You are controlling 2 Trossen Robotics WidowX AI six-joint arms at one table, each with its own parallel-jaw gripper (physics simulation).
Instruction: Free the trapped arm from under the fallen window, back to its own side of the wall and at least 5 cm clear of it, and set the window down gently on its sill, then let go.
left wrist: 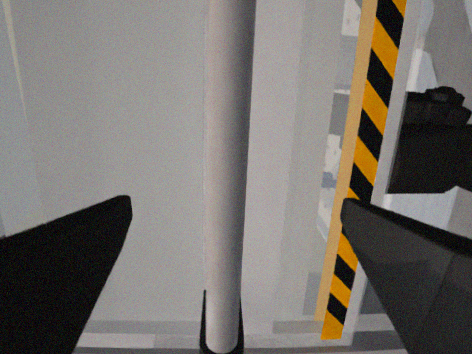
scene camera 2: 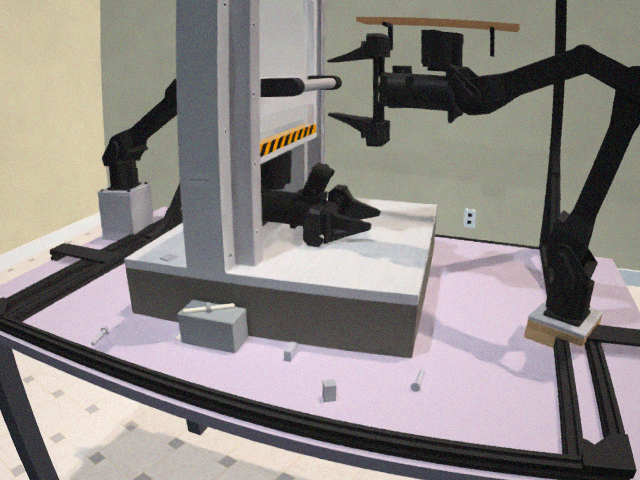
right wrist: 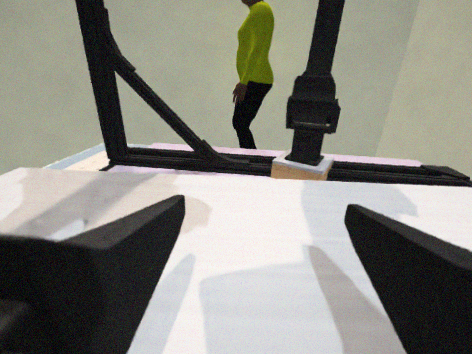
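Where they show: left gripper, fingertip midpoint: (left wrist: 238,207) (scene camera 2: 328,87); right gripper, fingertip midpoint: (scene camera 2: 375,219) (right wrist: 264,207); left arm's base, link origin: (scene camera 2: 567,313) (right wrist: 304,158); right arm's base, link origin: (scene camera 2: 124,187).
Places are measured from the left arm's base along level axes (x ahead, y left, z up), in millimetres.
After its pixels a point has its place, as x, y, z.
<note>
The window (scene camera 2: 286,59) @(474, 163, 361) (left wrist: 125,125) @(493, 131, 381) hangs in its frame, with a black-and-orange striped lower edge (scene camera 2: 289,140) @(481, 151, 217) (left wrist: 367,140) @(491, 134, 222) and a pale handle bar (scene camera 2: 320,84) @(435, 121, 317) (left wrist: 227,125) @(450, 96, 317). My left gripper (scene camera 2: 329,87) @(421, 116, 312) (left wrist: 238,207) @(421, 116, 312) is open and empty at the bar's height, with one finger above and one below it and a gap to the bar. The trapped right arm passes through the opening below the window. Its gripper (scene camera 2: 375,219) @(349, 72, 87) (right wrist: 266,204) @(349, 72, 87) is open and empty, low over the white-topped base (scene camera 2: 356,273) (right wrist: 250,315). Contact between window and arm is hidden behind the post.
A thick grey post (scene camera 2: 201,129) of the wall stands in front of the opening. A grey block (scene camera 2: 212,328) with a pale stick on it, small grey blocks (scene camera 2: 329,390) @(161, 366, -21) and bolts (scene camera 2: 417,380) @(104, 264, -30) lie in front of the base. A wooden shelf (scene camera 2: 439,22) is behind the left arm.
</note>
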